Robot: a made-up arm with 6 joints. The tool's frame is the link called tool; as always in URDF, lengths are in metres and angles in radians. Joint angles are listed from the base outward. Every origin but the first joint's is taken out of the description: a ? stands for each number. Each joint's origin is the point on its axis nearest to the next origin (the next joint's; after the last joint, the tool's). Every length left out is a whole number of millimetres.
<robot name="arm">
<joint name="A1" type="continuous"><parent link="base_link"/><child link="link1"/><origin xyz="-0.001 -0.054 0.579" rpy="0.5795 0.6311 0.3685"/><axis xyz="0 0 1"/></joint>
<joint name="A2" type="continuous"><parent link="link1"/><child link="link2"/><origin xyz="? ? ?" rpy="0.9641 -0.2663 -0.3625"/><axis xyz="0 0 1"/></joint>
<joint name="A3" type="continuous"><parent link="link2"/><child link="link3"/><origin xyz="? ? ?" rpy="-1.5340 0.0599 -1.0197"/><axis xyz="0 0 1"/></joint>
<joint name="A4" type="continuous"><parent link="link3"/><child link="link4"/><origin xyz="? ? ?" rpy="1.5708 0.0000 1.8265"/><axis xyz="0 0 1"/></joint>
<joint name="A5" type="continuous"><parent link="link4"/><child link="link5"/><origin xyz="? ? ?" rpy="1.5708 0.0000 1.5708"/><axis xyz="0 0 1"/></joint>
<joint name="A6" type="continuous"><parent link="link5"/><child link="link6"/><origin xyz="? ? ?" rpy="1.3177 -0.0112 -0.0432"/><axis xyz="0 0 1"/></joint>
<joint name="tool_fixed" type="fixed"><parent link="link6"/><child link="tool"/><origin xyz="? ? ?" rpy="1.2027 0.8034 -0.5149"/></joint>
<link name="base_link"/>
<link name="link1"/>
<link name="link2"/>
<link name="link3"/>
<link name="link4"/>
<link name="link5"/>
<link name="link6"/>
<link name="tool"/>
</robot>
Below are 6 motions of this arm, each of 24 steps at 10 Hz.
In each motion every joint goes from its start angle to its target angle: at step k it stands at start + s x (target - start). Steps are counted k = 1, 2, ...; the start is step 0. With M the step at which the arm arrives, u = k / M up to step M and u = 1 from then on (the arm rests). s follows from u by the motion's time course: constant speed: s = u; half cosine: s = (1 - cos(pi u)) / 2; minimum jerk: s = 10 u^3 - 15 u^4 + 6 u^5.
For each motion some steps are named. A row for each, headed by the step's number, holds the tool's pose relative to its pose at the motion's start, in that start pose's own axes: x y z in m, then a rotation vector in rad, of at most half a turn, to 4 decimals.
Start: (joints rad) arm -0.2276 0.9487 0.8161 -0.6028 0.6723 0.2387
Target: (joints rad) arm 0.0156 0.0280 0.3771 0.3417 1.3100 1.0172
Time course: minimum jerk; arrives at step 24
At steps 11, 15, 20, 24:
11: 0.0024 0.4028 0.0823 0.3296 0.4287 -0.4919
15: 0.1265 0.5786 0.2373 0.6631 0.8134 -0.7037
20: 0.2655 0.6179 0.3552 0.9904 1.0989 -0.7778
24: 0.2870 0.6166 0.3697 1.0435 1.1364 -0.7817

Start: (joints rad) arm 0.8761 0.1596 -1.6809 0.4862 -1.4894 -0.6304
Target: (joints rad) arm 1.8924 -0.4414 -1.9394 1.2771 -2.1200 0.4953
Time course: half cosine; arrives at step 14
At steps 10, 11, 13, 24:
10: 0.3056 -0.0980 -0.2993 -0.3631 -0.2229 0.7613
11: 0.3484 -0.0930 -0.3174 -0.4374 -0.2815 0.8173
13: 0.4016 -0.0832 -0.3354 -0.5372 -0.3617 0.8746
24: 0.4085 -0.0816 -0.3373 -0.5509 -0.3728 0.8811

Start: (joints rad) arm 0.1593 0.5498 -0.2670 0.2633 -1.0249 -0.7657
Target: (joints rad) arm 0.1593 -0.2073 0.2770 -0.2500 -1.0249 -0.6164
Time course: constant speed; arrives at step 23
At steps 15, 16, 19, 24:
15: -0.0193 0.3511 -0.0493 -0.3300 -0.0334 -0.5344
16: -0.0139 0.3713 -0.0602 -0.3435 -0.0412 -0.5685
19: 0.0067 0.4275 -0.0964 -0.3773 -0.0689 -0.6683
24: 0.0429 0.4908 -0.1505 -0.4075 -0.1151 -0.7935

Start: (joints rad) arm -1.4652 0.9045 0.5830 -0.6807 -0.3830 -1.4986
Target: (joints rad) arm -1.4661 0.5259 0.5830 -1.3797 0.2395 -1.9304
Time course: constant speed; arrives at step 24
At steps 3, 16, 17, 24:
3: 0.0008 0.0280 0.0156 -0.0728 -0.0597 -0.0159
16: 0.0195 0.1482 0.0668 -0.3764 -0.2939 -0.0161
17: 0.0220 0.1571 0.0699 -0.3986 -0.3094 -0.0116
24: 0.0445 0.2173 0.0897 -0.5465 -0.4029 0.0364

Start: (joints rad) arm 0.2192 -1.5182 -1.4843 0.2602 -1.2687 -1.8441
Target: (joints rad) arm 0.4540 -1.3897 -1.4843 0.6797 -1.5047 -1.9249
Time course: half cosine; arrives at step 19
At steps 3, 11, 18, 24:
3: 0.0054 -0.0201 -0.0002 0.0446 0.0156 0.0123
11: 0.0638 -0.1950 -0.0427 0.4613 0.1684 0.1162
18: 0.1052 -0.2900 -0.1082 0.7340 0.2741 0.1777
24: 0.1059 -0.2915 -0.1096 0.7390 0.2761 0.1788

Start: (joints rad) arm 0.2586 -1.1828 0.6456 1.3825 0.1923 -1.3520
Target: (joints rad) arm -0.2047 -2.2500 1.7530 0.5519 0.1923 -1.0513
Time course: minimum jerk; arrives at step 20
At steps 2, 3, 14, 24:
2: -0.0020 0.0011 -0.0006 -0.0082 -0.0079 0.0016
3: -0.0064 0.0036 -0.0020 -0.0255 -0.0246 0.0044
14: -0.2854 0.4725 -0.2624 -0.6519 -0.4861 -0.7115
24: -0.2654 0.6220 -0.3431 -0.6332 -0.4735 -0.9825

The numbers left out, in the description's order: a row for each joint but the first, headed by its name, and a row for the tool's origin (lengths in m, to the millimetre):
A2: 0.042 -0.013 0.000
A3: 0.001 0.016 0.000
A4: 0.070 0.008 0.000
A5: 0.442 -0.250 0.000
A6: -0.020 -0.029 0.000
tool: -0.150 0.051 0.000

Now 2 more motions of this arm.
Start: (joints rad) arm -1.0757 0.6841 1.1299 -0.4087 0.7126 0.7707
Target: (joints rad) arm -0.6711 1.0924 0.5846 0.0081 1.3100 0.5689
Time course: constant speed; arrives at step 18
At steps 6, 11, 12, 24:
6: 0.0206 -0.0009 0.0034 -0.0151 0.0108 -0.1954
11: 0.0575 0.0038 0.0051 -0.0090 -0.0250 -0.3314
12: 0.0666 0.0056 0.0056 -0.0049 -0.0357 -0.3548
24: 0.1286 0.0250 0.0124 0.0417 -0.1144 -0.4641

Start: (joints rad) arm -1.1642 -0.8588 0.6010 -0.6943 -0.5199 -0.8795
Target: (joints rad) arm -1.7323 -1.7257 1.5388 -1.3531 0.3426 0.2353
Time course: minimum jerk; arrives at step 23
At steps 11, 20, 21, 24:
11: -0.0430 0.0936 -0.1270 -0.1729 0.1389 -0.2103
20: 0.0741 0.0739 -0.2886 -0.2642 0.3718 -0.0733
21: 0.0793 0.0728 -0.2930 -0.2684 0.3745 -0.0666
24: 0.0818 0.0723 -0.2950 -0.2704 0.3757 -0.0635

